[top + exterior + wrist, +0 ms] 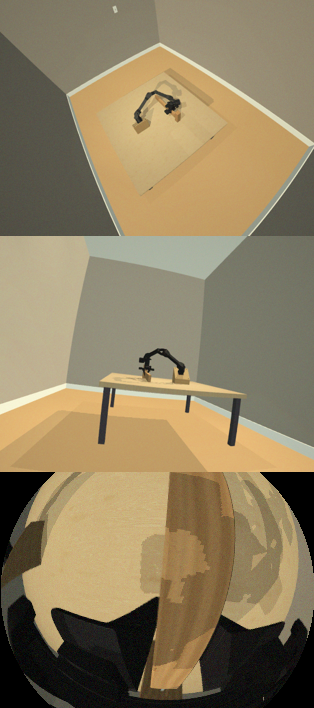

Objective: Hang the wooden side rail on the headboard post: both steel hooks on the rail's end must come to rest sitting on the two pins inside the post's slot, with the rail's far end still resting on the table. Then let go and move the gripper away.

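Right now the headboard post is 12 cm to the right of my gripper tip and 4 cm above it.
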